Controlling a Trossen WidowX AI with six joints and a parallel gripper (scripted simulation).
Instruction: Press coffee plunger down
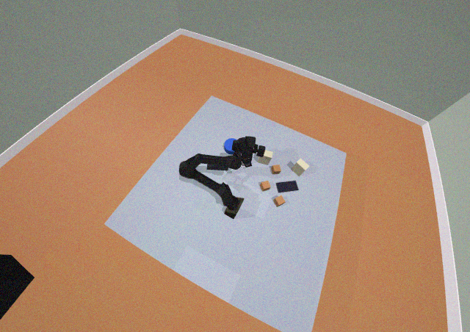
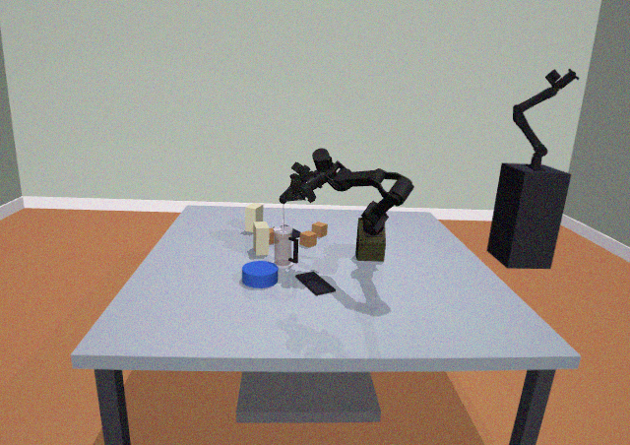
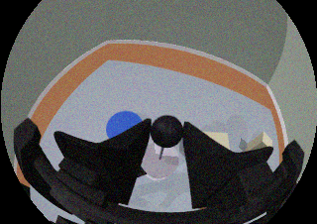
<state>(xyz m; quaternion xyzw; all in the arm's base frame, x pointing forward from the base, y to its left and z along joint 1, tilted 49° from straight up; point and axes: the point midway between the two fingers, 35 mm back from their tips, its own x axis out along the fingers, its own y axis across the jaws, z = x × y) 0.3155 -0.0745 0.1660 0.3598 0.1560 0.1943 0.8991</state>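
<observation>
Right now the glass coffee press is 20 mm behind my gripper tip, 10 mm to the left of it and 130 mm below it.
</observation>
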